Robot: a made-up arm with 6 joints.
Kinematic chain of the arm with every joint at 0, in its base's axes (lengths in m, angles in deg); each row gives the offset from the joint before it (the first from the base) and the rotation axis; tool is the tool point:
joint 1: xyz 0 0 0.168 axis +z
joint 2: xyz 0 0.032 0 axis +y
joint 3: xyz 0 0 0.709 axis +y
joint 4: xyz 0 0 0.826 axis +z
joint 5: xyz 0 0 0 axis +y
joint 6: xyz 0 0 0.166 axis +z
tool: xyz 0 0 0
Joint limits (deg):
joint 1: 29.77..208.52
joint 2: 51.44..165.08
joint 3: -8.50..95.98
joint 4: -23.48..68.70
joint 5: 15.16..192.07
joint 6: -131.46..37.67
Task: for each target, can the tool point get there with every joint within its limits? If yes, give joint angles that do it. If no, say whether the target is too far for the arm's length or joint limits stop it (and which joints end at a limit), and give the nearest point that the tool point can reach.
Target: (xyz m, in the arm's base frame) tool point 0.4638 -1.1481 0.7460
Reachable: no: joint limits stop it (at a limit: joint 2, joint 3) | nearest point 0.2623 -0.6493 -0.4932 | short by 1.351 m
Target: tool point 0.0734 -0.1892 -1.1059
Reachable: yes | joints 169.97 147.23 62.63 58.51 88.19 -66.04
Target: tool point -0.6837 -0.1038 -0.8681
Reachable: yes | joints 175.07 108.83 63.97 52.47 98.64 -3.94
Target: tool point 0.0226 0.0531 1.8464
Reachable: no: joint limits stop it (at a limit: joint 2, joint 3, joint 5) | nearest point 0.3844 0.9032 1.1194 | short by 1.176 m
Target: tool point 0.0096 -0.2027 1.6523
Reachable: no: joint limits stop it (at a limit: joint 1, joint 2, joint 3, joint 5) | nearest point -0.8446 -0.5010 1.1192 | short by 1.050 m
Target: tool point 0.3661 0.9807 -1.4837
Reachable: no: too far | nearest point 0.3177 0.8510 -1.2653 | short by 0.259 m
